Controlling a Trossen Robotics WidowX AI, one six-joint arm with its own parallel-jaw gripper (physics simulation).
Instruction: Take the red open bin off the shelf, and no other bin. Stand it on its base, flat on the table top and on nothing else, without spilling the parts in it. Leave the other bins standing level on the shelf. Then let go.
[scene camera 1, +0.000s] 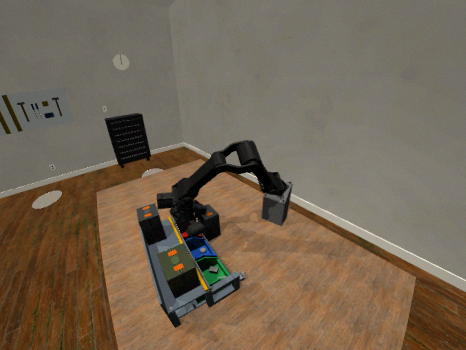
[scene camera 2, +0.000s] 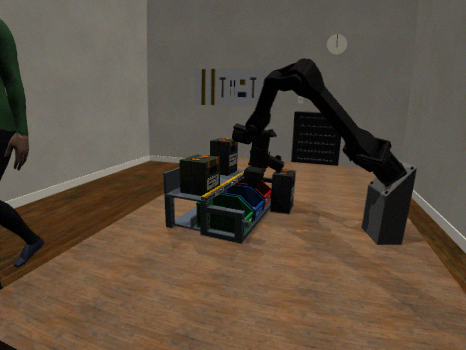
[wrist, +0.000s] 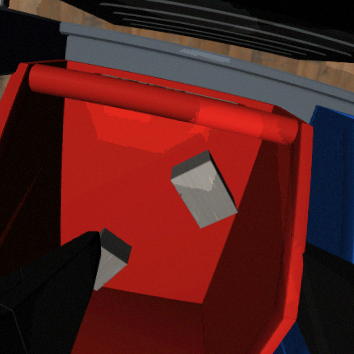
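The red open bin sits on the lower level of the grey shelf, behind its front rail. One grey metal part lies inside it; a second part is partly covered by a finger. My gripper is open over the bin. In the wrist view the left finger reaches over the bin's inside and the right finger is outside its right wall, beside the blue bin. The fingertips are hidden in the scene views.
The green bin stands beyond the blue one. An olive box and a black box stand on the shelf top. Another black box stands on the table near the red bin. A person is at the left.
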